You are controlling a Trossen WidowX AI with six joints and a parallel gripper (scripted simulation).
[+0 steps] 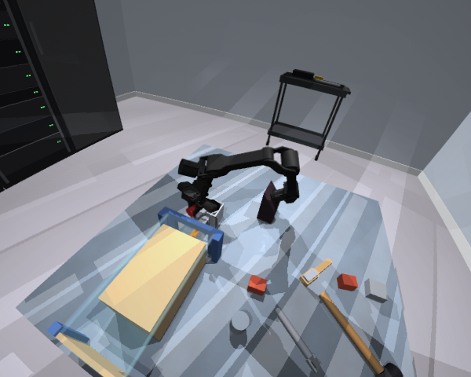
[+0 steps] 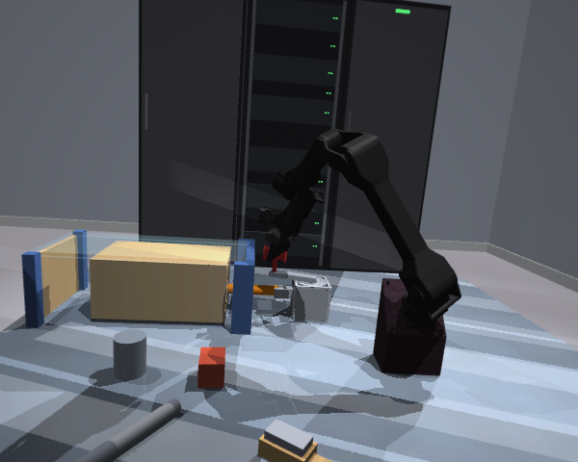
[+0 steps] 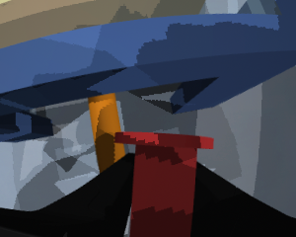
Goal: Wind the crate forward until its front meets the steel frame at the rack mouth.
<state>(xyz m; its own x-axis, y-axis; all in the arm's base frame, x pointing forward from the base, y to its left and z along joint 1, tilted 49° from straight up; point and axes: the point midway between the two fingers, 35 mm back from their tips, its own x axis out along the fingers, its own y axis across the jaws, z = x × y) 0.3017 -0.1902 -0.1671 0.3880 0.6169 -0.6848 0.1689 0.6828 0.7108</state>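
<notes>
My gripper tip is 50 mm past the crank handle, 30 mm above it and 10 mm to the right of it. The rest, counted from my gripper tip: red knob: 20 mm behind; then grey winch: 130 mm behind, 100 mm below, 10 mm to the left; then frame: 50 mm ahead, 40 mm to the left, 30 mm below.
</notes>
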